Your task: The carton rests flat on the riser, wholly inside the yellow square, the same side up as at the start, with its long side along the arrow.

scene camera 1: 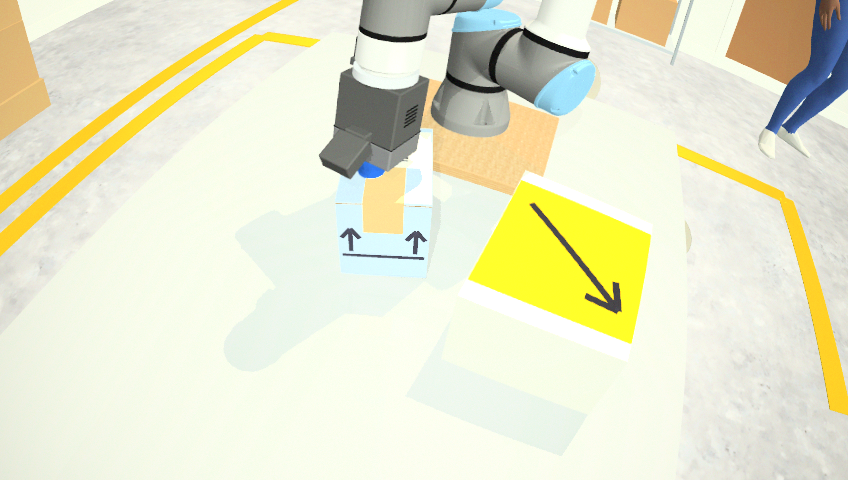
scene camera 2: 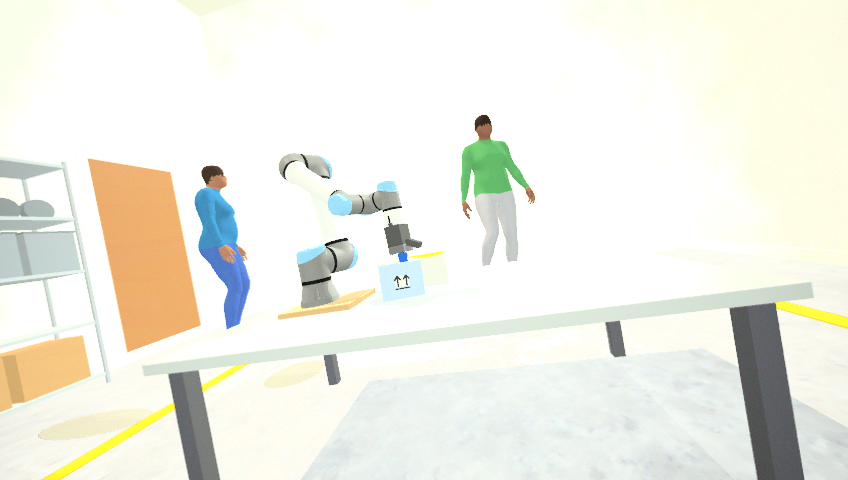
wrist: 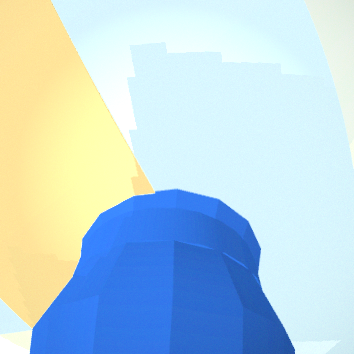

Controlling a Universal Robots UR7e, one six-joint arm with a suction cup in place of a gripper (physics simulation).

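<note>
A light blue carton (scene camera 1: 383,245) (scene camera 2: 416,280) (wrist: 225,125) with brown tape over its top stands on the table, left of the riser in scene camera 1. The up arrows on its side point up. My suction cup (scene camera 1: 371,173) (scene camera 2: 402,258) (wrist: 172,197) is blue and points down at the carton's top, beside the tape, touching it or very close above; the exact contact is hidden. The suction holds nothing. The white riser (scene camera 1: 535,356) (scene camera 2: 439,272) has a yellow square (scene camera 1: 517,255) on top, with a dark arrow (scene camera 1: 571,252) running diagonally toward the lower right in scene camera 1.
The arm's base stands on a wooden board (scene camera 1: 493,157) (scene camera 2: 333,307) behind the carton and riser in scene camera 1. A person in green (scene camera 2: 489,166) and a person in blue (scene camera 2: 217,217) stand beyond the table (scene camera 1: 148,386) (scene camera 2: 476,328). A shelf rack (scene camera 2: 85,267) stands at the left.
</note>
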